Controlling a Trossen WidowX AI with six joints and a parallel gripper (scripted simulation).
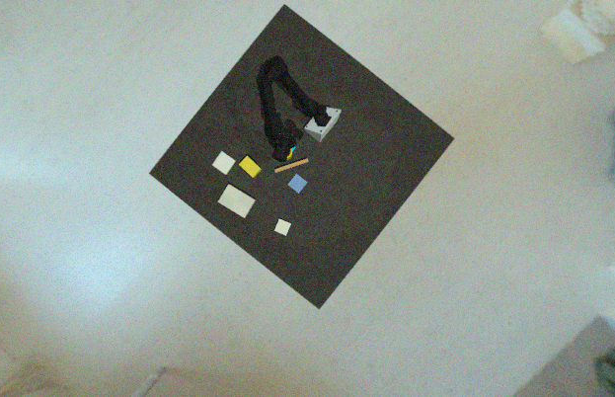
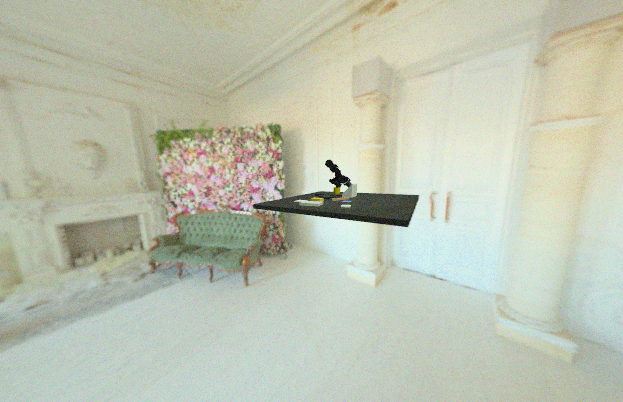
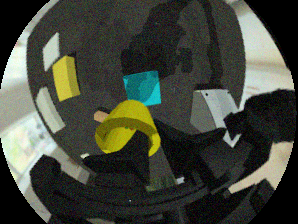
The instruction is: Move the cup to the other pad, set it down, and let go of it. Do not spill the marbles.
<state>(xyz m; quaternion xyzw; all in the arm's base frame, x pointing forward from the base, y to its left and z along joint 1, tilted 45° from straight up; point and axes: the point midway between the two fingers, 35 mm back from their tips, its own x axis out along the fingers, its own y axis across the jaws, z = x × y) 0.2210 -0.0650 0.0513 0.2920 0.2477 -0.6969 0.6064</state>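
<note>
My gripper tip is now 1 cm past the cyan pad, 4 cm to the left of it and 10 cm above it. The rest, counted from my gripper tip: cup 2 cm ahead; then wooden stick 6 cm ahead, 5 cm to the left, 9 cm below.
</note>
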